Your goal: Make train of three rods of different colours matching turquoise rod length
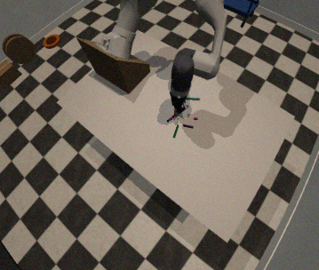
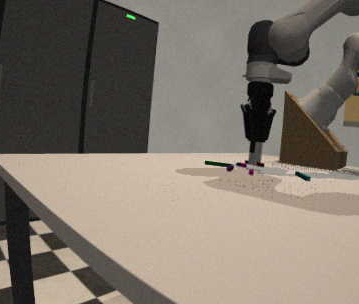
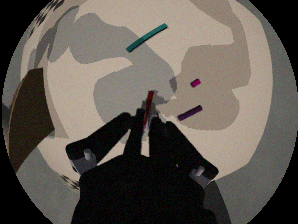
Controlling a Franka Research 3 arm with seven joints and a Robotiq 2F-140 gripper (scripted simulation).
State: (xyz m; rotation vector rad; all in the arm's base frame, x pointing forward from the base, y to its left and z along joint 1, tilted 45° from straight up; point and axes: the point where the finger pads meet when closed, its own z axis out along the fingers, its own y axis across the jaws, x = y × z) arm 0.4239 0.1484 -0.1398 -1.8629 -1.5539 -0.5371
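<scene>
My hand is 1 cm past the blue rod, 6 cm to the left of it and 4 cm above it. The rest, counted from my hand: purple rod: 10 cm ahead, 1 cm to the right, 4 cm below; then red rod: 3 cm below; then green rod: 6 cm ahead, 8 cm to the right, 4 cm below.
</scene>
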